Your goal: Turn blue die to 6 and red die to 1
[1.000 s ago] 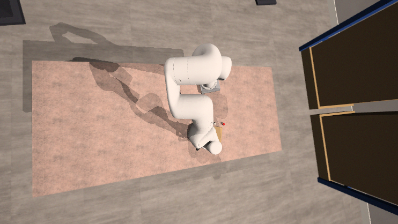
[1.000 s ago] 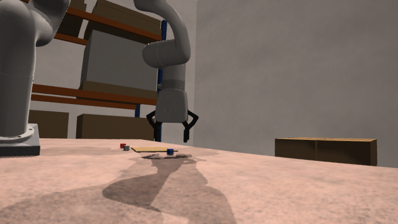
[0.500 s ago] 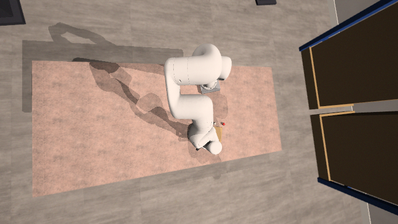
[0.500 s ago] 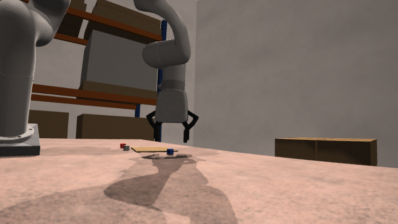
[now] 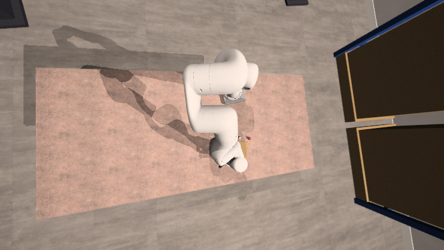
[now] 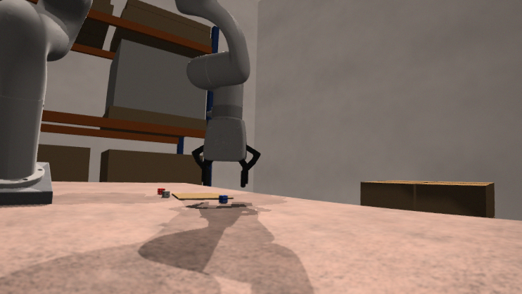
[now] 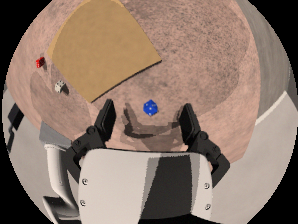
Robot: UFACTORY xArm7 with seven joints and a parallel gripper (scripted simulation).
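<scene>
Now: the blue die 20 mm behind my hand, 20 mm to the right of it and 40 mm below it. From my hand the other things lie so: tan mat 10 mm ahead, 110 mm to the left, 40 mm below; then red die 50 mm behind, 220 mm to the left, 40 mm below; then white die 70 mm behind, 150 mm to the left, 40 mm below.
</scene>
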